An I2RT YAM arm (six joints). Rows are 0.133 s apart.
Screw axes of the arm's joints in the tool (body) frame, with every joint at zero. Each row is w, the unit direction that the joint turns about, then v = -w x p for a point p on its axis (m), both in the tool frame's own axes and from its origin. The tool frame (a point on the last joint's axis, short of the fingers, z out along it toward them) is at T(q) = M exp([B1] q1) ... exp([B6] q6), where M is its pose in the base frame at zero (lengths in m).
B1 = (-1, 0, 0, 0, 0.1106, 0)
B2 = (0, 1, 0, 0.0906, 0, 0.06)
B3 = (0, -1, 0, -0.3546, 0, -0.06)
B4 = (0, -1, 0, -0.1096, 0, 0)
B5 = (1, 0, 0, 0, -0.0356, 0)
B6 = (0, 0, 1, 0, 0, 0)
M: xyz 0.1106 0 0.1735 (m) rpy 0 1.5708 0 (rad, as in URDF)
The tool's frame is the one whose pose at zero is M.
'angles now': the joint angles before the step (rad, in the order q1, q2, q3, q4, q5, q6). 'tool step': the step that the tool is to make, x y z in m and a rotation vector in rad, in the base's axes. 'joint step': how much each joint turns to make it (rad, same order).
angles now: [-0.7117 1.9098 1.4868 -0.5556 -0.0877 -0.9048]
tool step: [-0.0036 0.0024 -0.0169 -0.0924 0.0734 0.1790]
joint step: [-0.0014 0.0019 -0.0625 0.0501 -0.0013 -0.2164]
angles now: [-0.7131 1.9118 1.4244 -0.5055 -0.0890 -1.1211]
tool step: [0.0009 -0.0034 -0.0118 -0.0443 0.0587 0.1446]
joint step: [-0.0064 0.0314 0.0022 -0.0025 -0.0196 -0.1670]
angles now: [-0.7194 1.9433 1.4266 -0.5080 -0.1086 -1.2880]
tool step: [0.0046 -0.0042 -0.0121 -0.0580 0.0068 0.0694]
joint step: [0.0000 0.0296 -0.0142 0.0678 0.0041 -0.0848]
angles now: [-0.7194 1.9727 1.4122 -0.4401 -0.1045 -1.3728]
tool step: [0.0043 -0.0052 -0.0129 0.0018 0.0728 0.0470]
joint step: [-0.0013 0.0565 0.0433 -0.0491 0.0153 -0.0657]
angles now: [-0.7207 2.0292 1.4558 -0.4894 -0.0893 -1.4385]
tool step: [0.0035 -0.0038 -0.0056 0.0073 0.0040 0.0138]
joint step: [-0.0021 0.0282 0.0208 -0.0016 -0.0102 -0.0126]
